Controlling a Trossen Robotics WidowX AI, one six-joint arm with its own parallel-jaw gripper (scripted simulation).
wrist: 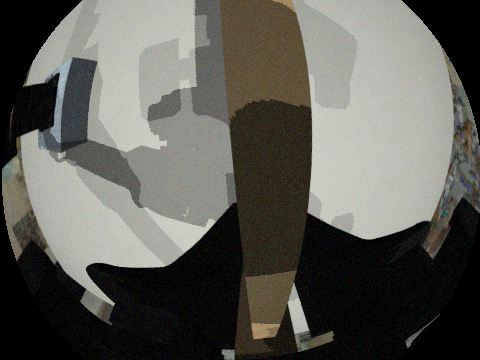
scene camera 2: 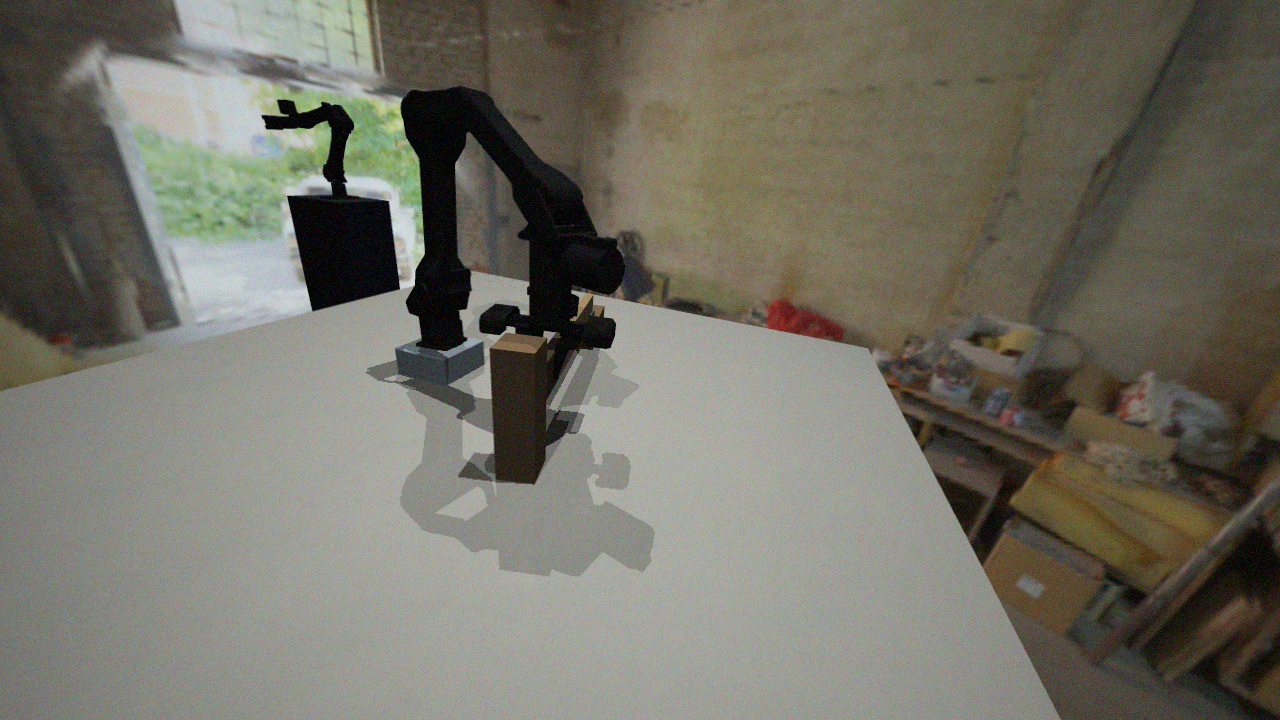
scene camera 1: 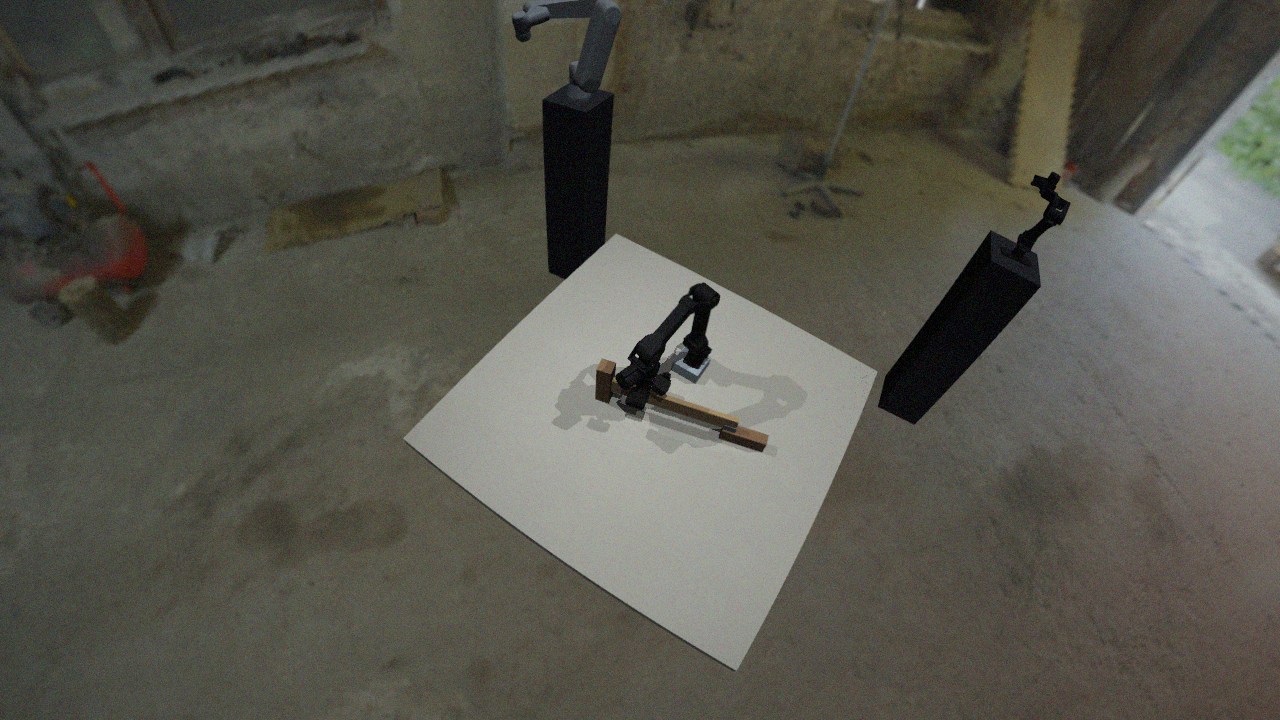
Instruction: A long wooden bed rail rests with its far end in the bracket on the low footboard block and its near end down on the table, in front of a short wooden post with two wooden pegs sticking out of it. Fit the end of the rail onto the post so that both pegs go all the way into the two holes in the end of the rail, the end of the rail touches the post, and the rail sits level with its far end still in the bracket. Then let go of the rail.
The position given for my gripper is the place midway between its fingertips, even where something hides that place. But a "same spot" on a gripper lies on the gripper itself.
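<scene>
There's a wooden rail here that shows in scene camera 2 [551, 382], in scene camera 1 and in the wrist view. On that rail, [wrist: 269, 104] and [scene camera 1: 657, 394] are the same spot. My gripper is visible in the wrist view [257, 208] and also in scene camera 1 and scene camera 2. And for the gripper, [scene camera 1: 637, 398] and [scene camera 2: 601, 321] are one and the same spot.
</scene>
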